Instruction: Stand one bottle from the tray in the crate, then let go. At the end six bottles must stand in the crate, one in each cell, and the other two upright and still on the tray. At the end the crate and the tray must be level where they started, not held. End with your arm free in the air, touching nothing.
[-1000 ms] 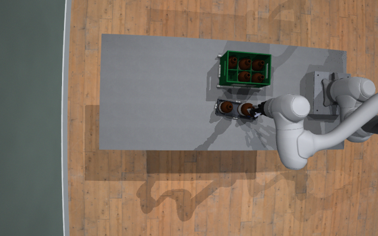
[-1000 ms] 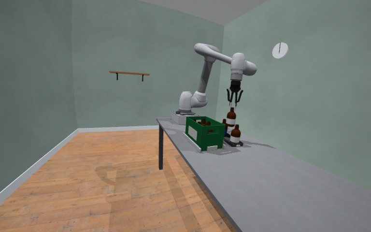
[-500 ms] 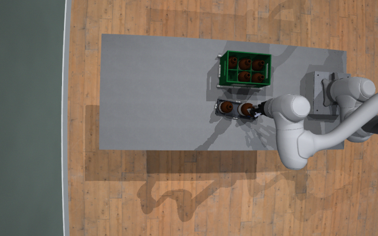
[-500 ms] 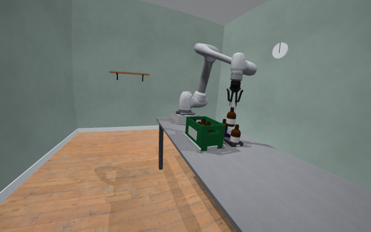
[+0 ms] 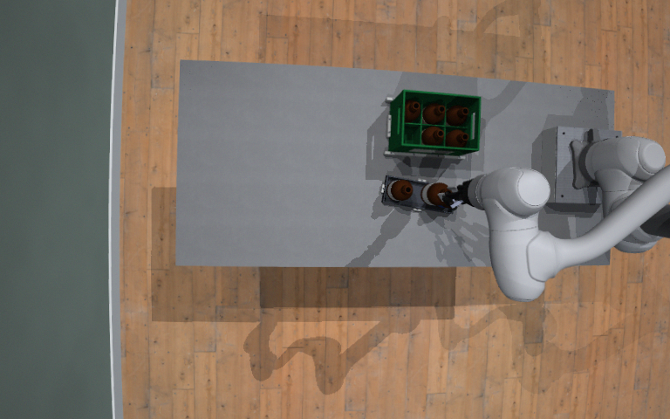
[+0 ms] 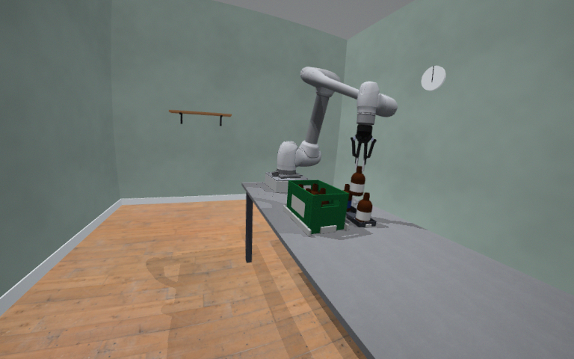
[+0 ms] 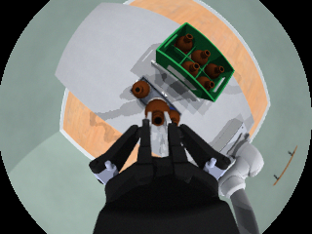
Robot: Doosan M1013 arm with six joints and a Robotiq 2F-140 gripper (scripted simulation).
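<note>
My gripper is now 90 mm above the brown bottle. Also, from my hand: green crate (40 mm behind, 240 mm to the right, 210 mm below); dark tray (280 mm below).
</note>
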